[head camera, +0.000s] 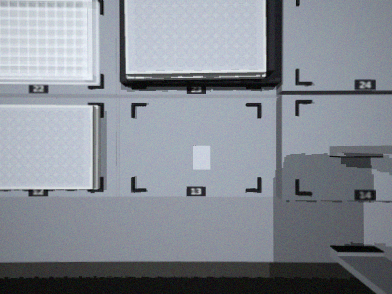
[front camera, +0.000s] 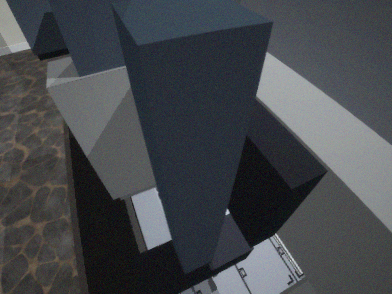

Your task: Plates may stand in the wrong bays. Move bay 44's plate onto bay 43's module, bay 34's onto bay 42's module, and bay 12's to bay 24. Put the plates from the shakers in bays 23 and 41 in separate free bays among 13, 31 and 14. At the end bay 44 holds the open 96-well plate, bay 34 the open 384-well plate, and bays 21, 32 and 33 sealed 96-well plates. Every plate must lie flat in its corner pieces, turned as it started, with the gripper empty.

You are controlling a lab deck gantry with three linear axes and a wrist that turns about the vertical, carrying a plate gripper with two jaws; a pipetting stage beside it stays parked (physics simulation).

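Places are measured from the robot's base along level axes (x ahead, y left, z up), in millimetres.
Where they show: gripper, fingertip midpoint: (head camera: 351, 201).
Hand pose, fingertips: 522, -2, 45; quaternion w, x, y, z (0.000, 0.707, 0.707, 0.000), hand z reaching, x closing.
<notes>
After its pixels a point has its place, as x, y, z.
In the head view a pale plate with faint round marks (head camera: 196, 37) {392, 140, 37} sits on the dark shaker (head camera: 274, 60) {463, 122, 31} in bay 23. A similar plate (head camera: 45, 147) {245, 43, 14} lies in bay 12, cut by the left edge. A plate with a square grid (head camera: 42, 42) {238, 148, 9} lies in bay 22. Bay 13 (head camera: 160, 165) {355, 24, 0} holds no plate; a small white rectangle (head camera: 201, 157) {397, 33, 1} shows inside its corner pieces. Bay 24 (head camera: 335, 45) {527, 142, 14} shows no plate in its visible part. My gripper (head camera: 356, 200) {522, -2, 45} is open over bay 14, its jaws apart and no plate between them. It is hidden in the front view.
In the front view a large blue column (front camera: 195, 125) {542, -7, 500} blocks most of the deck (front camera: 260, 265) {561, 148, 15}. A grey block (front camera: 110, 125) {419, -43, 408} stands left of it, a dark box (front camera: 285, 145) right of it. In the head view the deck's front edge (head camera: 150, 269) {343, -89, -10} runs along the bottom.
</notes>
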